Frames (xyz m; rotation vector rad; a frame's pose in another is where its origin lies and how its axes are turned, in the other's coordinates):
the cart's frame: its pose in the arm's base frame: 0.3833 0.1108 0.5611 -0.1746 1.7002 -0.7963
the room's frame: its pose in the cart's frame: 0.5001 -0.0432 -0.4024 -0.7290 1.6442 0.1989
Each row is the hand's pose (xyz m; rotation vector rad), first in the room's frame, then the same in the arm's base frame.
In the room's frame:
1: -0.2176 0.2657 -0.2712 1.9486 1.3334 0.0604
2: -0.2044 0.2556 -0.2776 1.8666 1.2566 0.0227
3: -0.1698 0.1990 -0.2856 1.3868 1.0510 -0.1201
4: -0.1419 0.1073 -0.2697 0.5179 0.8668 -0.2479
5: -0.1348 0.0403 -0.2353 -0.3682 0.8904 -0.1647
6: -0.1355 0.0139 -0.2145 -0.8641 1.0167 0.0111
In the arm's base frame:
1: 0.1822 0.2042 0.4093 0.1686 -0.7013 1.6258
2: 0.1702 0.1957 0.4193 0.1877 -0.8286 1.5963
3: 0.1313 0.1442 0.4368 0.2428 -1.3411 1.2677
4: 0.0863 0.0585 0.4291 0.2281 -1.9003 0.4244
5: 0.0591 -0.0048 0.3977 -0.0183 -1.9186 -0.5548
6: 0.0495 -0.0298 0.3773 -0.2760 -1.6417 -1.0462

